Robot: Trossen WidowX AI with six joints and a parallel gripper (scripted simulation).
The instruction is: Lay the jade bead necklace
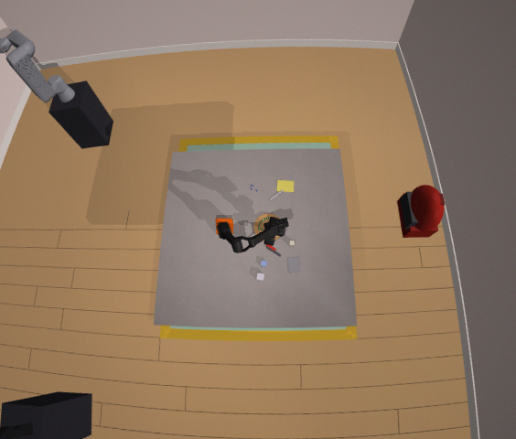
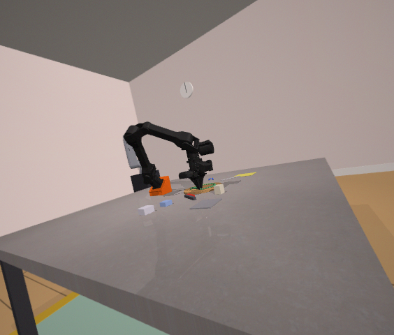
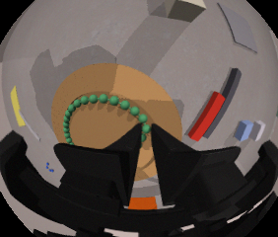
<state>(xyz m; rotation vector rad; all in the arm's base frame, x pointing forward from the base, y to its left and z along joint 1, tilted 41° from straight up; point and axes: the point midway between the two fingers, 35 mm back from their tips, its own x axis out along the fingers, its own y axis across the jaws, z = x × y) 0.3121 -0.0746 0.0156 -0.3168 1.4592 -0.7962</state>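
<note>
Now: the round wooden bead board 20 mm behind my gripper tip, 60 mm to the left of it and 10 mm below it. Also, from my gripper tip: beige cube 130 mm ahead, 70 mm to the right; red-handled tool 100 mm to the right, 10 mm below; blue block 70 mm behind, 190 mm to the right, 10 mm below.
</note>
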